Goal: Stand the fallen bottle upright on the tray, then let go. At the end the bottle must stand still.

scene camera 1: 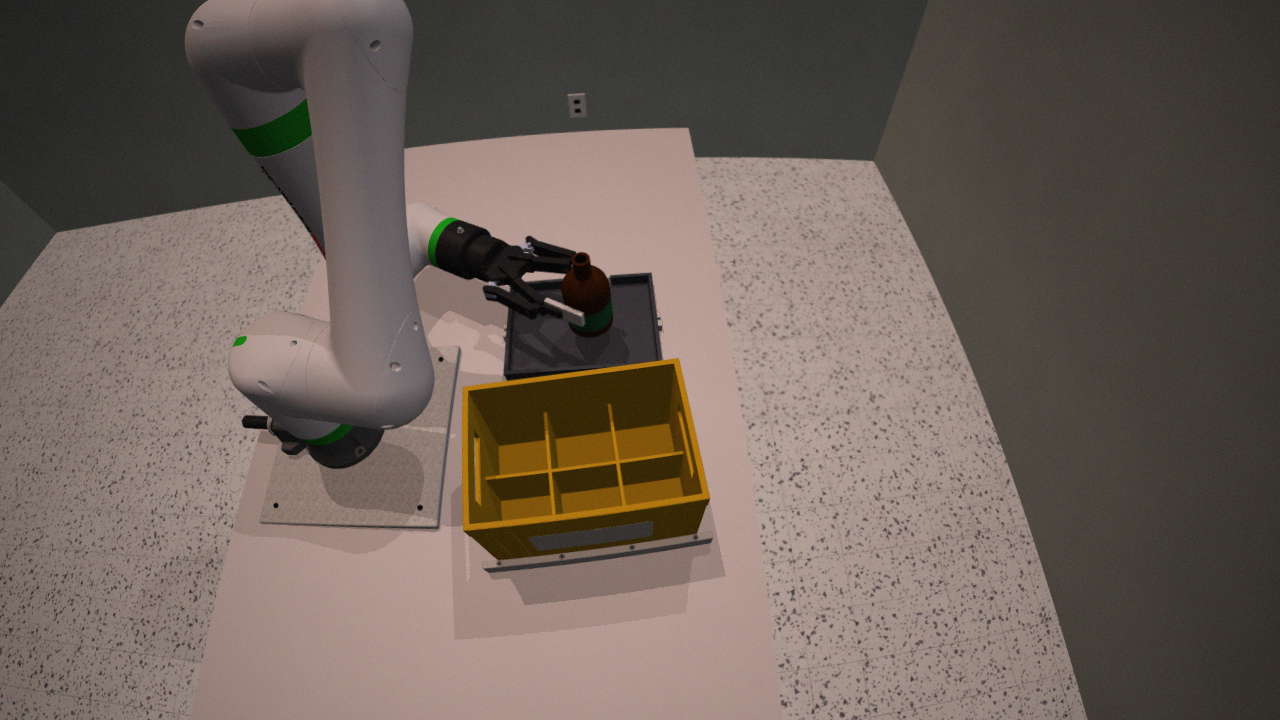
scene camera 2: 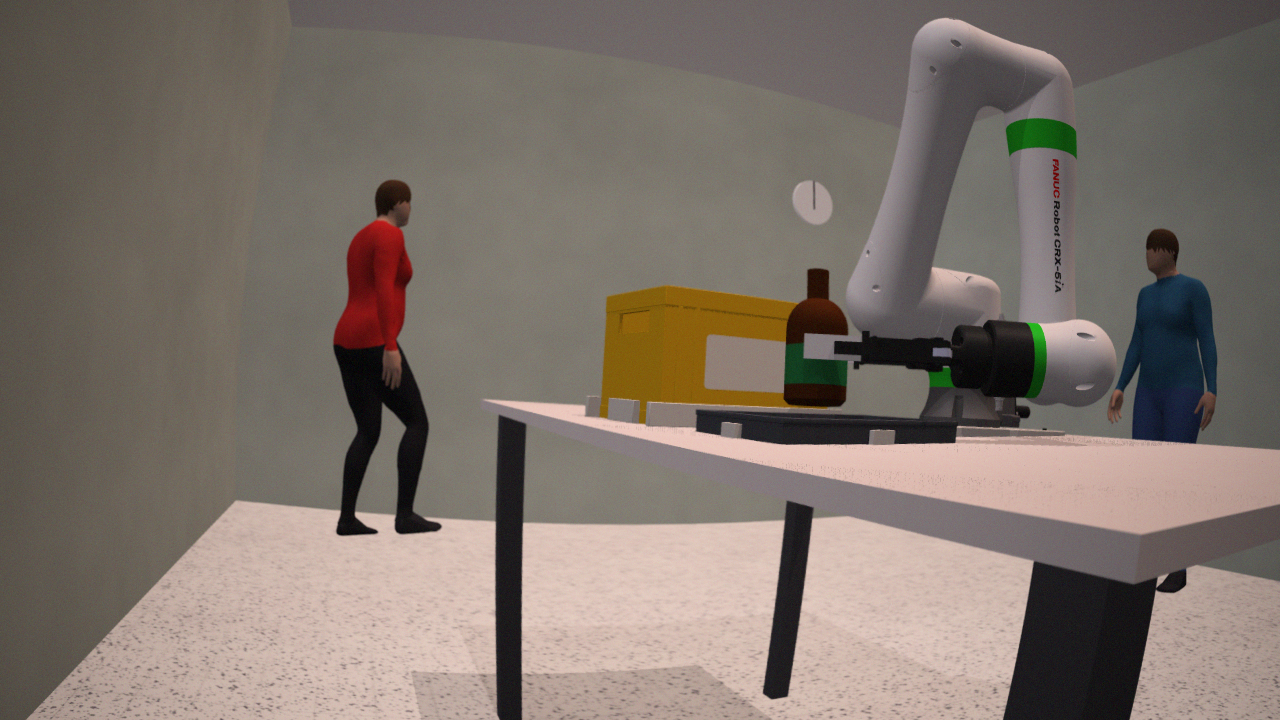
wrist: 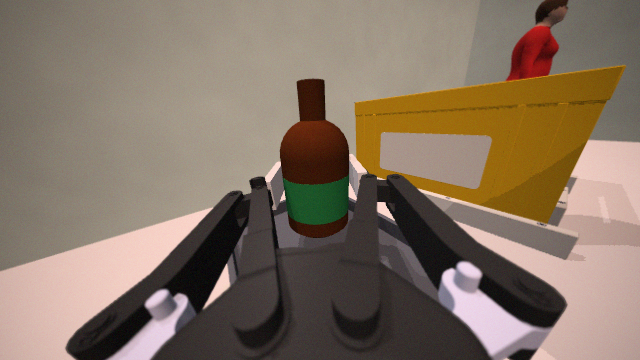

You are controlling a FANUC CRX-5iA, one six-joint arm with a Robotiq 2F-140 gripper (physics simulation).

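Where they show: gripper, fingertip midpoint: (scene camera 1: 596,300) (scene camera 2: 802,347) (wrist: 315,168); arm's base, origin of the base link: (scene camera 1: 346,426) (scene camera 2: 959,425).
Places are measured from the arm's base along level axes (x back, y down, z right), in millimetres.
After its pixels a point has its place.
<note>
The brown bottle with a green label band (scene camera 1: 587,288) {x -404, y -141, z -167 mm} (scene camera 2: 816,320) {x -416, y -120, z -221 mm} (wrist: 314,155) {x -364, y -120, z -205 mm} is upright, neck up, over the dark grey tray (scene camera 1: 637,315) {x -473, y 5, z -231 mm} (scene camera 2: 823,430) {x -447, y -4, z -306 mm} (wrist: 291,241) {x -419, y 5, z -229 mm}. In the scene camera 2 view its base shows a little above the tray's rim, so it hangs slightly clear of the tray. My gripper (scene camera 1: 575,286) {x -412, y -91, z -184 mm} (scene camera 2: 821,347) {x -412, y -91, z -184 mm} (wrist: 315,168) {x -412, y -91, z -184 mm} comes in level from the side and is shut on the bottle, with one light pad on each side at the label's height. In the scene camera 1 view the bottle hides the far pad.
A yellow crate with six compartments (scene camera 1: 581,447) {x -395, y 1, z 18 mm} (scene camera 2: 666,353) {x -525, y -81, z -31 mm} (wrist: 500,150) {x -312, y -94, z 5 mm} stands close beside the tray, with a light rail (scene camera 1: 595,553) (wrist: 505,222) along its foot. The arm's base plate (scene camera 1: 393,483) {x -111, y -2, z 91 mm} lies to the left in the scene camera 1 view. Two people stand beyond the table.
</note>
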